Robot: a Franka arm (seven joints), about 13 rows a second.
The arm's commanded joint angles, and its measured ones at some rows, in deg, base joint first. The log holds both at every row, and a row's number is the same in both.
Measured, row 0:
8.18 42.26 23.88 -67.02 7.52 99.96 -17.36
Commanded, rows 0 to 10:
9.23 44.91 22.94 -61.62 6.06 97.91 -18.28
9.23 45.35 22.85 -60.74 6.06 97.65 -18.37
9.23 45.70 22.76 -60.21 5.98 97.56 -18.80
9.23 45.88 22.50 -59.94 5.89 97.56 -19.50
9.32 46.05 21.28 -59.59 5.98 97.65 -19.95
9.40 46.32 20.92 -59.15 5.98 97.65 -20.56
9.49 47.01 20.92 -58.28 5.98 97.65 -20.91
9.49 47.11 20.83 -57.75 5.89 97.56 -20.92
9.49 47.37 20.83 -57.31 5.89 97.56 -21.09
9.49 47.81 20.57 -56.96 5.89 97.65 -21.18
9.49 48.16 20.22 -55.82 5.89 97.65 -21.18
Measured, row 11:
8.47 45.90 21.04 -60.36 7.13 98.84 -20.02
